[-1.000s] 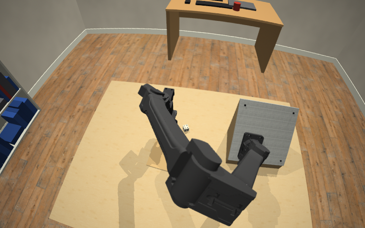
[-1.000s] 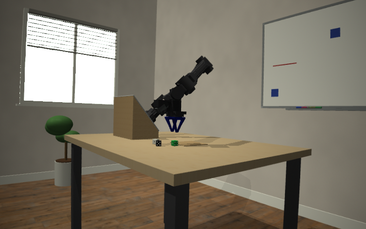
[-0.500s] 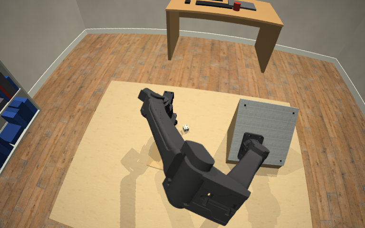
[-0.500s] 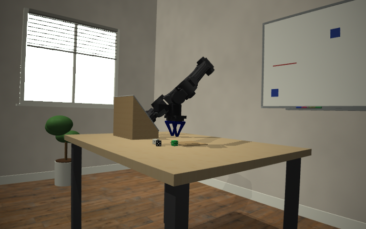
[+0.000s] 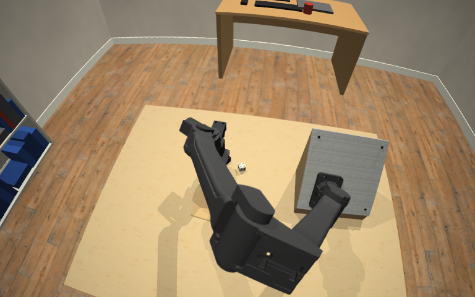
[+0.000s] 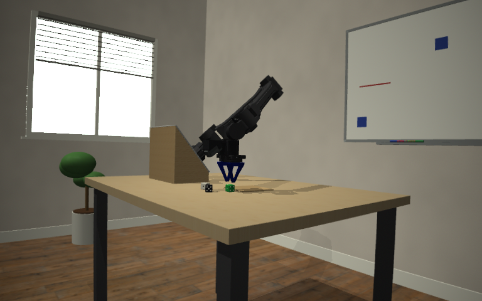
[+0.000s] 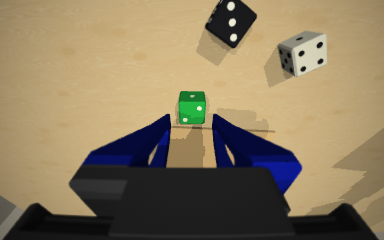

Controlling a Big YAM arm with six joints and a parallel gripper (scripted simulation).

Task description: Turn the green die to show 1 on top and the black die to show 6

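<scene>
Now: the green die 3 cm below my hand. Round my hand: black die (3 cm behind, 7 cm to the right, 3 cm below); tan mat (3 cm behind, 11 cm to the left, 4 cm below); white die (9 cm behind, 5 cm to the right, 3 cm below).
</scene>
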